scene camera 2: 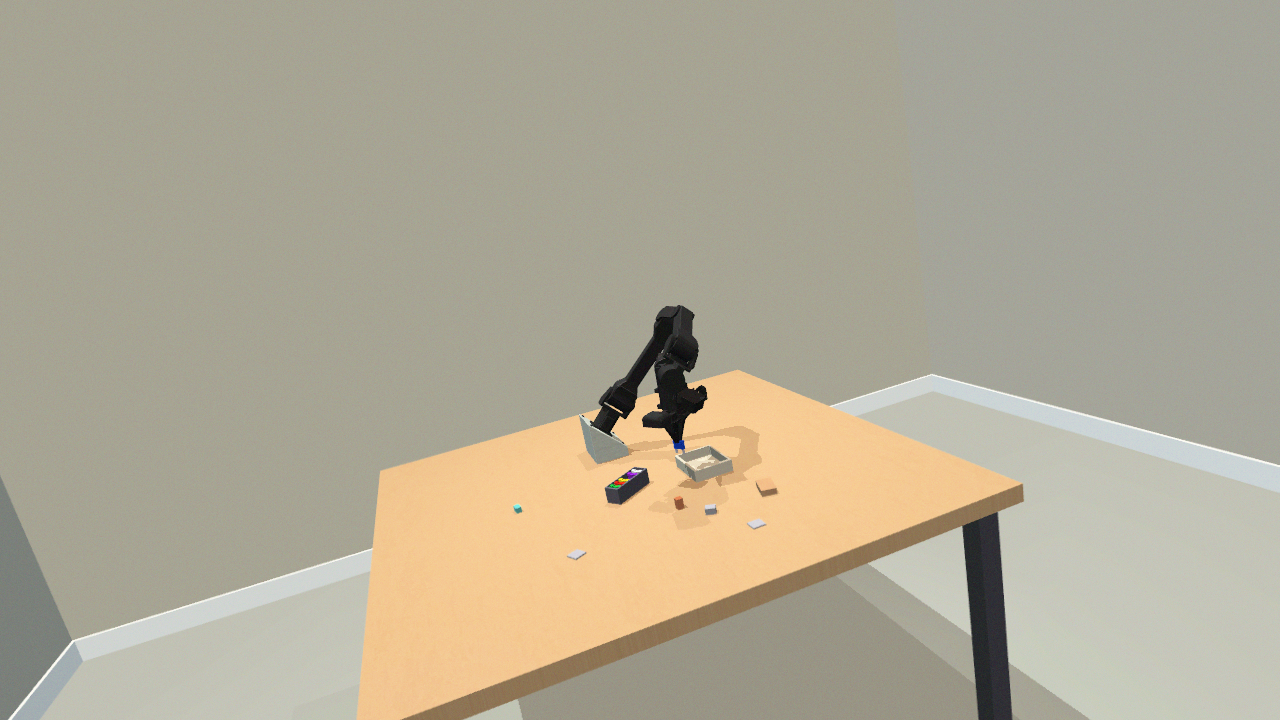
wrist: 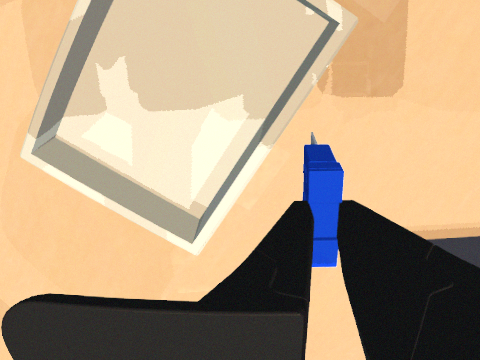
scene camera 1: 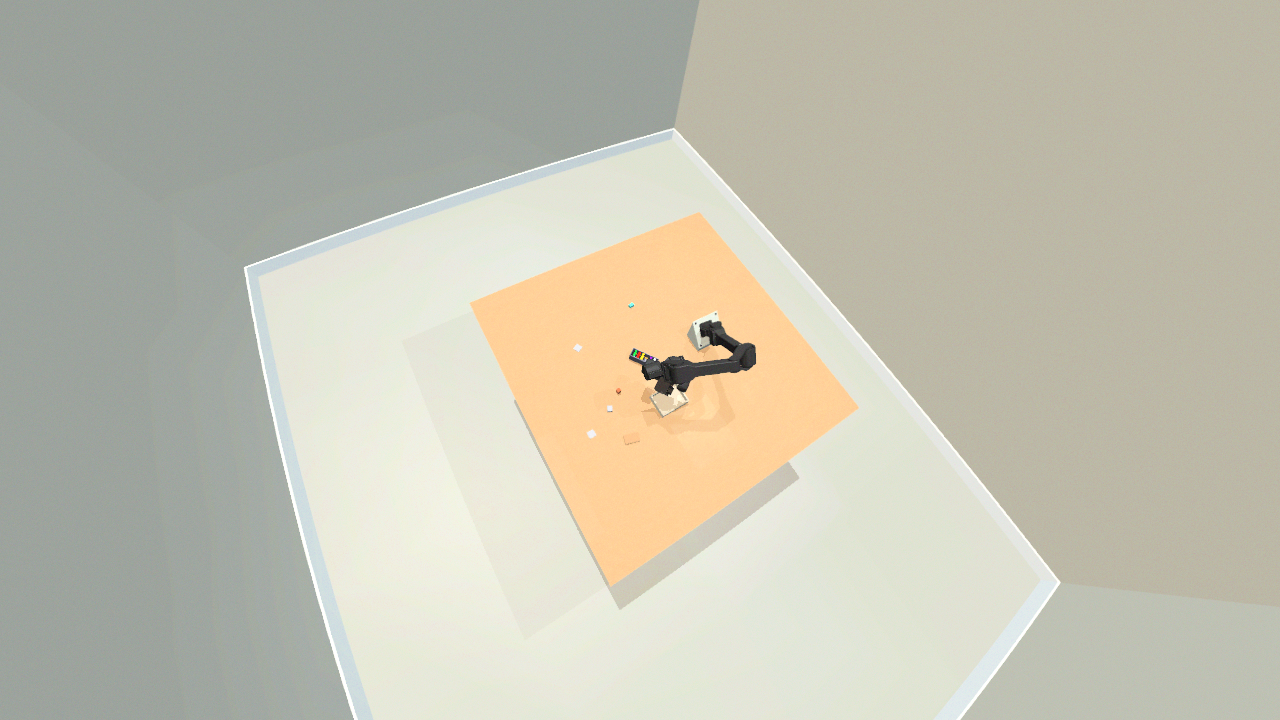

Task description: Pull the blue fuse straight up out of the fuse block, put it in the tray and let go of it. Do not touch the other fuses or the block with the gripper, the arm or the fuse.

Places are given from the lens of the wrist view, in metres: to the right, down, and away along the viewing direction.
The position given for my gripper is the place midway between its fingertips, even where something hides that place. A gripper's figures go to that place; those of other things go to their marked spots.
my gripper (wrist: 322, 215): 0.02, 0.01, 0.10
blue fuse (wrist: 323, 177): 0.02, 0.00, 0.09
tray (wrist: 164, 119): -0.04, -0.03, 0.18
The marked spots on the tray and the blue fuse are 0.11 m apart.
